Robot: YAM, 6 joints.
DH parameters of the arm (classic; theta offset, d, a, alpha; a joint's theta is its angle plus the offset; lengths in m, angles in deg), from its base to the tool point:
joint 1: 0 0.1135 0.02 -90
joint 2: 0 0 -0.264 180
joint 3: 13.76 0 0.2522 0
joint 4: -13.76 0 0.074 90
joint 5: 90 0 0 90
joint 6: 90 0.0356 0 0
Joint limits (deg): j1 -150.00..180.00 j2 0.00..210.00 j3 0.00..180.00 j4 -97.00..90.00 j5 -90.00..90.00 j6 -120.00..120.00
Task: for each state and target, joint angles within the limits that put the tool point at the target. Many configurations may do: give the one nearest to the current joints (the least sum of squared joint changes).
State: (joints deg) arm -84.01 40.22 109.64 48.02 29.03 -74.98
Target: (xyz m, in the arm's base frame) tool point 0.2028 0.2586 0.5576
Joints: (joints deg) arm -130.74 27.20 111.93 51.12 25.08 -74.98
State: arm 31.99 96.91 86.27 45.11 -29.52 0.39
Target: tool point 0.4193 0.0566 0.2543
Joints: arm 5.39 105.87 65.40 40.61 -28.48 0.39
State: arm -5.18 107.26 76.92 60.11 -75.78 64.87
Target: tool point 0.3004 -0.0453 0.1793
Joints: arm -15.24 97.99 35.56 57.89 -82.35 64.87
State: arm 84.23 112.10 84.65 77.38 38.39 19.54
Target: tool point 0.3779 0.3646 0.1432
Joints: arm 46.35 142.57 90.01 68.07 37.63 19.54
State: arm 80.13 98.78 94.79 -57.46 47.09 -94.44
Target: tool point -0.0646 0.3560 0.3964
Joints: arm 104.30 97.70 105.07 -52.10 45.41 -94.44
